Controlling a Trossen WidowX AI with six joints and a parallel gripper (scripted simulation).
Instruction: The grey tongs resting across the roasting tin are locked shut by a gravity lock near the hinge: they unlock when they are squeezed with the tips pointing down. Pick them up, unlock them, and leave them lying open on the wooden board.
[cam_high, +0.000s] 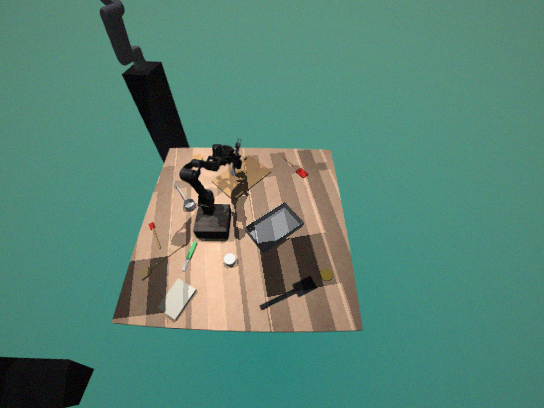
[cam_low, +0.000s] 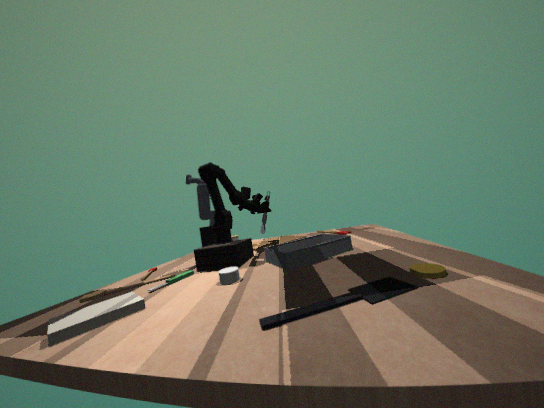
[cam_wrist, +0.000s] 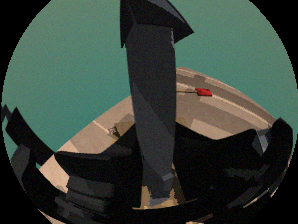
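My gripper tip is now 1 cm past the wooden board, 1 cm to the left of it and 20 cm above it. Round my gripper tip: roasting tin 30 cm ahead, 38 cm to the right, 18 cm below; white cylinder 9 cm ahead, 63 cm to the right, 19 cm below; red-headed tool 36 cm ahead, 15 cm to the left, 20 cm below.
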